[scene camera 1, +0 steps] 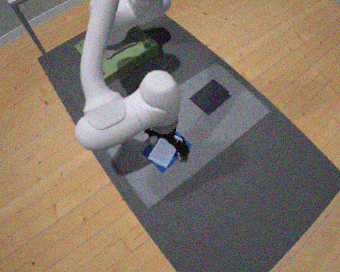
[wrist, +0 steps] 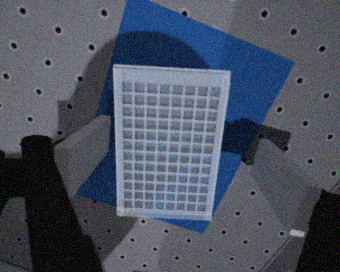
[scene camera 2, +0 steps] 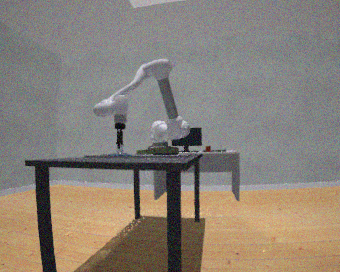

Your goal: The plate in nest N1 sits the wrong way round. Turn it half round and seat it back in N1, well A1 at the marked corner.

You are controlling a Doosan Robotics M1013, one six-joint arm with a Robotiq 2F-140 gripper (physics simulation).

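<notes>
The plate point(scene camera 1: 162, 152) point(wrist: 169, 145) is white with a grid of wells. It lies over a blue piece point(scene camera 1: 163, 168) point(wrist: 255, 75), seemingly nest N1, though no label can be read. In the wrist view the plate's edges run at an angle to the blue edges. The marked corner and well A1 cannot be made out. My gripper point(scene camera 1: 168, 144) point(scene camera 2: 120, 151) point(wrist: 182, 144) is open and empty, low above the plate. In the wrist view its pale finger pads stand to the left and right of the plate's long sides, with a gap on each side.
A dark square piece point(scene camera 1: 210, 96) lies on the grey perforated board point(scene camera 1: 245, 107) on the dark table point(scene camera 1: 260, 195) point(scene camera 2: 65, 163). The arm's green base point(scene camera 1: 117, 62) point(scene camera 2: 157, 150) is at the table's far end. A desk point(scene camera 2: 220, 162) with a monitor point(scene camera 2: 194, 136) stands behind.
</notes>
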